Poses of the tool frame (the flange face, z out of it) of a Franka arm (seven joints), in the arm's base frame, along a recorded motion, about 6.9 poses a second.
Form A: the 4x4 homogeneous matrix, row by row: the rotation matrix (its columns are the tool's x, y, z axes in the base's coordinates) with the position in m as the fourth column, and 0 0 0 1 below. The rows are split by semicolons.
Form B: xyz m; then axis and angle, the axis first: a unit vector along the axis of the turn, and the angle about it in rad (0 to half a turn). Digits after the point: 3 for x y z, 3 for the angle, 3 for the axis. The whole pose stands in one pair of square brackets.
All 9 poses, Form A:
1: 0.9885 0.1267 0.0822 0.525; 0.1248 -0.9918 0.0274 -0.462; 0.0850 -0.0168 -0.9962 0.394; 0 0 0 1
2: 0.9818 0.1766 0.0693 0.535; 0.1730 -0.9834 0.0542 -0.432; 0.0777 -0.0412 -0.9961 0.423; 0 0 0 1
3: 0.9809 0.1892 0.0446 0.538; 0.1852 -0.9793 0.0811 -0.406; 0.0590 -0.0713 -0.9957 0.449; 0 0 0 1
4: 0.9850 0.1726 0.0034 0.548; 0.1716 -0.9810 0.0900 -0.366; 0.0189 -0.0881 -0.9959 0.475; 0 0 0 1
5: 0.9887 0.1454 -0.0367 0.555; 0.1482 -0.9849 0.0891 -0.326; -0.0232 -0.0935 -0.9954 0.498; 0 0 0 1
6: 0.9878 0.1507 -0.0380 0.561; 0.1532 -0.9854 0.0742 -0.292; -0.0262 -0.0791 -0.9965 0.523; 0 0 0 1
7: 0.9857 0.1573 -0.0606 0.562; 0.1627 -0.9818 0.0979 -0.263; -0.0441 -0.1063 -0.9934 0.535; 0 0 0 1
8: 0.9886 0.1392 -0.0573 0.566; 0.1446 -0.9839 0.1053 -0.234; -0.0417 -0.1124 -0.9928 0.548; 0 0 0 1
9: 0.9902 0.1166 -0.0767 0.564; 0.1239 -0.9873 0.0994 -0.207; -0.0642 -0.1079 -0.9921 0.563; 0 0 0 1
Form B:
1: [0.525 -0.462 0.394 -0.997 -0.063 -0.042 3.119]
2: [0.535 -0.432 0.423 -0.995 -0.088 -0.037 3.094]
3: [0.538 -0.406 0.449 -0.995 -0.094 -0.026 3.065]
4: [0.548 -0.366 0.475 -0.996 -0.087 -0.006 3.052]
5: [0.555 -0.326 0.498 -0.997 -0.074 0.015 3.050]
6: [0.561 -0.292 0.523 -0.997 -0.076 0.016 3.065]
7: [0.562 -0.263 0.535 -0.996 -0.081 0.026 3.039]
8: [0.566 -0.234 0.548 -0.997 -0.071 0.025 3.032]
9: [0.564 -0.207 0.563 -0.998 -0.060 0.035 3.038]
